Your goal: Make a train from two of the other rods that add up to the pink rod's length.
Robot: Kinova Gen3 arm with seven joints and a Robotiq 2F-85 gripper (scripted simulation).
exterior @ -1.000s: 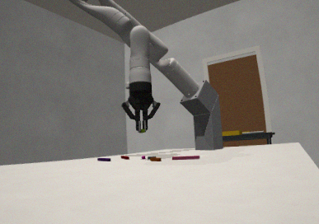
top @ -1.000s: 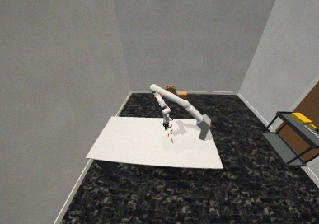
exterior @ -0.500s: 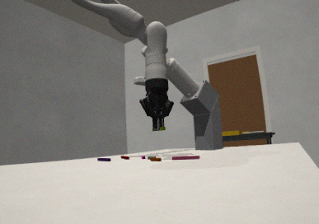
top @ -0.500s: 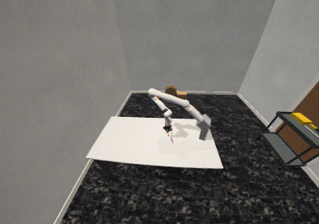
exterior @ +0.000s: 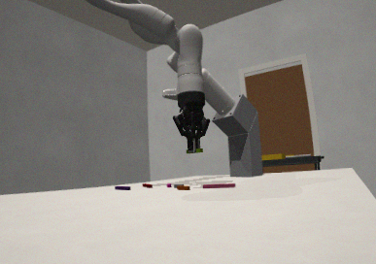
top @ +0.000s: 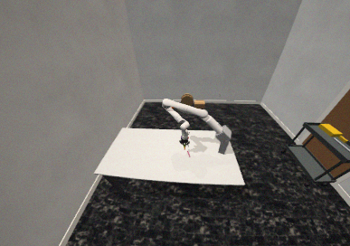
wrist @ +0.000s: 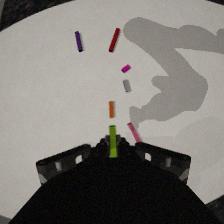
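Right now my hand is 11 cm above the orange rod, 4 cm to the left of it and 2 cm past it. Also, from my hand: pink rod 11 cm below, 6 cm to the left, 4 cm behind; grey rod 11 cm below, 9 cm behind, 7 cm to the right; lime rod 1 cm below.
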